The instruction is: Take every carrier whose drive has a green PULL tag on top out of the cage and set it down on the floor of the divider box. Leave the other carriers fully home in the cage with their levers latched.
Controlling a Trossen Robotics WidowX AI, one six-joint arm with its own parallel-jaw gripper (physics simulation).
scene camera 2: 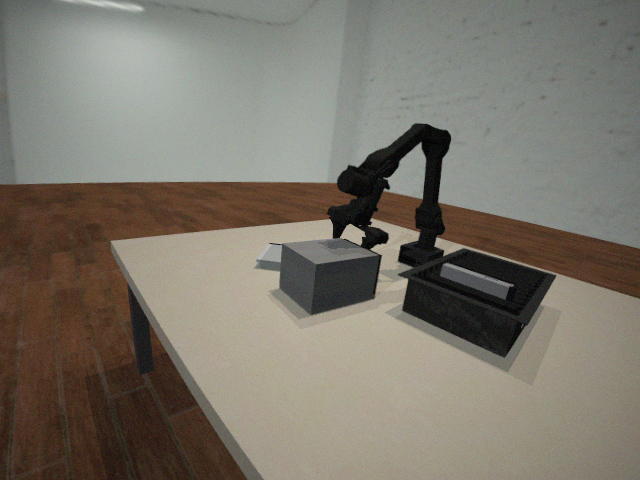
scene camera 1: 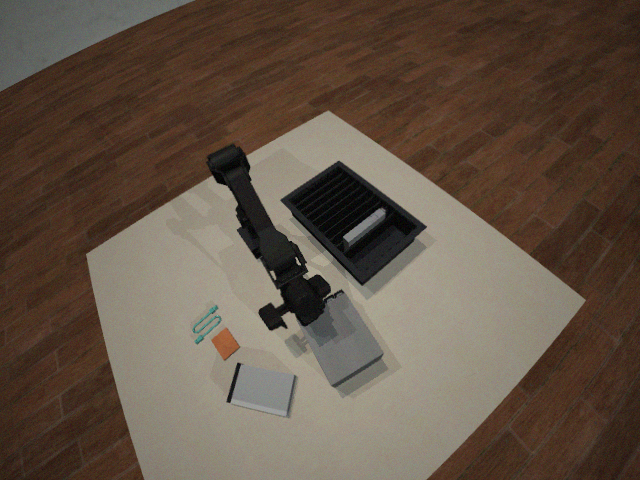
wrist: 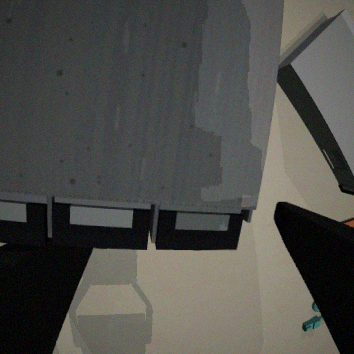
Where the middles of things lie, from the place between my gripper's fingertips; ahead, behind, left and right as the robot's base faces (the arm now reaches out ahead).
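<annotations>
Looking at the grey notebook [scene camera 1: 270,391], I find my gripper 80 mm short of it, 200 mm to the left of it and 70 mm above it. There is also the black divider box [scene camera 2: 490,322], and measured from my gripper it is 190 mm behind, 320 mm to the left and 50 mm below.
</annotations>
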